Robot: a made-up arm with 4 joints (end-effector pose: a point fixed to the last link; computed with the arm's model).
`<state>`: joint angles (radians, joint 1 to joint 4).
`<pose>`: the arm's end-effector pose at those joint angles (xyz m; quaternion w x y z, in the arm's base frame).
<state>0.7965 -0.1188 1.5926 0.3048</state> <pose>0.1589 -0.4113 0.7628 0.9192 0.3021 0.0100 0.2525</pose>
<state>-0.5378 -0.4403 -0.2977 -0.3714</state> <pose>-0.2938 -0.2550 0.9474 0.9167 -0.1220 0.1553 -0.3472</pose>
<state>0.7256 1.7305 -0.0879 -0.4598</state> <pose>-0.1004 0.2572 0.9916 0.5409 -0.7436 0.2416 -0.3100</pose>
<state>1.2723 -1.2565 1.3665 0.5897</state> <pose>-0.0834 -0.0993 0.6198 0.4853 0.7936 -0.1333 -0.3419</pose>
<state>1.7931 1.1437 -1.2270 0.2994</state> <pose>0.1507 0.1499 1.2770 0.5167 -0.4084 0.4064 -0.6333</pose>
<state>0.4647 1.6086 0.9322 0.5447</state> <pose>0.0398 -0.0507 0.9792 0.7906 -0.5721 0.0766 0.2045</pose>
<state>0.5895 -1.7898 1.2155 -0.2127</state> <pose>-0.0828 -0.3109 0.4206 0.7141 0.6934 -0.0951 0.0148</pose>
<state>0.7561 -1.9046 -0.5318 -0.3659</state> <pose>-0.3500 -0.4152 0.7535 0.2214 0.7351 0.6352 -0.0843</pose>
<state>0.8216 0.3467 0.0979 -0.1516</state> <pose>-0.0585 -0.2176 1.1756 0.8461 -0.1240 0.4419 -0.2709</pose>
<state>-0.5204 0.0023 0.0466 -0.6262</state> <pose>-0.2360 -0.1467 1.0015 0.8499 -0.4108 0.1564 -0.2905</pose>
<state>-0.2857 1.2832 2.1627 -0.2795</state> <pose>0.2819 0.1866 0.7395 0.2568 -0.7791 0.3565 0.4472</pose>
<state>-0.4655 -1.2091 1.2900 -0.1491</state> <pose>0.1799 -0.5860 0.7994 0.9023 0.0863 -0.1792 0.3826</pose>
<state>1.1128 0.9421 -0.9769 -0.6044</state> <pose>0.1068 0.1528 1.2606 0.4500 -0.2708 0.5951 -0.6083</pose>
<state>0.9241 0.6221 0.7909 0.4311</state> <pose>0.0144 -0.3048 0.9999 0.9809 -0.0242 0.1926 -0.0134</pose>
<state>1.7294 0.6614 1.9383 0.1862</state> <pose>0.3431 -0.2977 0.7142 0.7607 0.4282 0.1917 0.4487</pose>
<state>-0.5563 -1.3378 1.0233 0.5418</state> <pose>0.1251 -0.4846 0.6158 0.8393 0.4265 -0.2594 0.2156</pose>
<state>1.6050 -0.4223 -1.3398 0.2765</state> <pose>0.3002 -0.3426 1.2289 0.0585 -0.0139 0.7871 -0.6139</pose>
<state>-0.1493 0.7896 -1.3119 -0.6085</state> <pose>-0.1771 0.2837 0.6791 0.5301 -0.1387 0.0279 -0.8360</pose>
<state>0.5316 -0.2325 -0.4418 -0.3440</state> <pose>-0.1430 -0.2231 1.1783 0.7104 0.0719 0.5473 -0.4366</pose>
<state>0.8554 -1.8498 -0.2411 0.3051</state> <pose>-0.3175 -0.2537 0.8778 0.2301 0.7349 0.4859 -0.4134</pose>
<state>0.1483 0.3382 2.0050 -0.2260</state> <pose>0.3148 -0.1313 1.0491 0.6989 -0.3893 0.0921 0.5929</pose>
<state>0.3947 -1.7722 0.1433 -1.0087</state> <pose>-0.1455 -0.5381 0.5279 0.6496 0.5419 0.4659 0.2595</pose>
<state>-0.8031 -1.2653 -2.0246 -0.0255</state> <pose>-0.1456 -0.1060 1.1261 0.4210 0.2088 0.4287 -0.7716</pose>
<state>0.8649 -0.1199 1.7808 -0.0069</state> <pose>0.2483 -0.4358 0.8059 0.9008 0.2099 0.0319 0.3788</pose>
